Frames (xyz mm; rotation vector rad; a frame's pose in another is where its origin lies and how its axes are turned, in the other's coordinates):
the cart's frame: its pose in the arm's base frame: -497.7 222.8 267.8 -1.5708 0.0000 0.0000
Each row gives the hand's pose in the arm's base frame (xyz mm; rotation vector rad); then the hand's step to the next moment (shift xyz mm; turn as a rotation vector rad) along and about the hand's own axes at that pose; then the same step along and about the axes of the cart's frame.
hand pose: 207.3 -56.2 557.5 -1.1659 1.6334 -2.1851
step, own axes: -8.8 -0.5 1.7 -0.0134 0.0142 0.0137
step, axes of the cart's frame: 7.3 3.6 3.8 0.0140 0.0176 -0.0081
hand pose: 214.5 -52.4 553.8 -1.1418 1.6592 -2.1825
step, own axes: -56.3 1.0 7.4 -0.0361 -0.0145 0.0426
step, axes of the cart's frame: 43.5 26.4 25.2 0.0573 0.0003 -0.0067
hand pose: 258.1 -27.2 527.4 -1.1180 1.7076 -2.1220
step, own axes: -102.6 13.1 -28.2 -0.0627 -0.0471 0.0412
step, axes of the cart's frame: 49.0 57.1 76.4 0.0845 -0.0176 0.0200
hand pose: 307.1 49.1 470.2 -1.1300 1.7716 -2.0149
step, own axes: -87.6 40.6 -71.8 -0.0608 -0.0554 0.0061
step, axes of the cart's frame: -1.3 69.6 98.1 0.0623 -0.0270 0.0469
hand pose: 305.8 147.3 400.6 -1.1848 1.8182 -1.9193
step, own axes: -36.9 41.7 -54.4 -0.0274 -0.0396 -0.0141
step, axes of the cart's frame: -28.1 46.6 55.7 0.0216 -0.0274 0.0361
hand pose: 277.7 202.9 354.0 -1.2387 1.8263 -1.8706
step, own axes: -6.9 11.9 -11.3 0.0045 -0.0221 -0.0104
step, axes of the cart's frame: -8.2 11.9 10.5 -0.0018 -0.0234 0.0082
